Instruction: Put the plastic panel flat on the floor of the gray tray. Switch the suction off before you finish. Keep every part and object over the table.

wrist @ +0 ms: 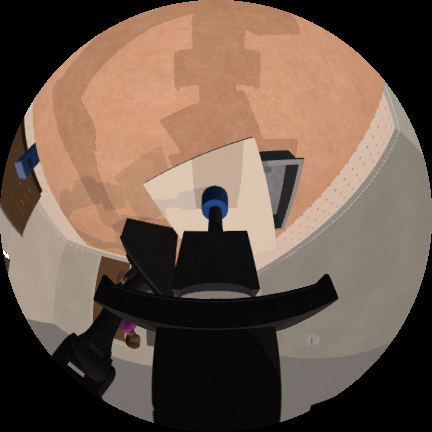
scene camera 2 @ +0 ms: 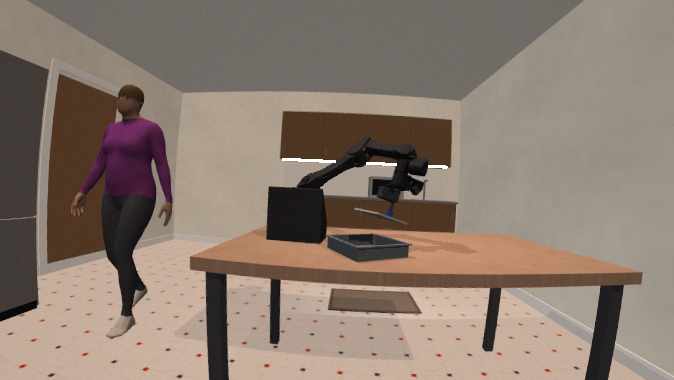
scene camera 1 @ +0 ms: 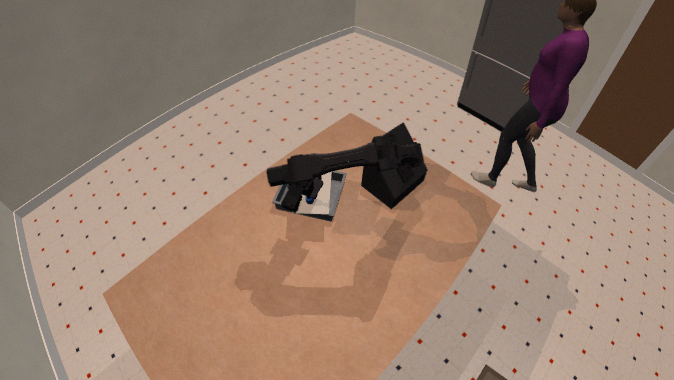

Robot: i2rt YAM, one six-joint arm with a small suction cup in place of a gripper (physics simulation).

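Observation:
The plastic panel (scene camera 1: 325,200) (scene camera 2: 372,215) (wrist: 250,200) is a thin cream sheet. It hangs from my blue suction cup (scene camera 1: 310,199) (scene camera 2: 389,213) (wrist: 215,202), tilted, with its right side lower in scene view 2. The gray tray (scene camera 1: 338,202) (scene camera 2: 382,253) (wrist: 295,192) stands on the table, and the panel is in the air above it, clear of its rim in scene view 2. In scene view 1 the panel and arm cover much of the tray. In the wrist view part of the tray shows beyond the panel's right edge.
The black arm base (scene camera 1: 392,175) (scene camera 2: 296,215) stands on the wooden table (scene camera 1: 200,280) (scene camera 2: 500,255) close beside the tray. A person in a purple top (scene camera 1: 562,75) (scene camera 2: 131,160) is on the room floor beyond the table. A dark refrigerator (scene camera 1: 505,65) (scene camera 2: 17,200) stands by the wall.

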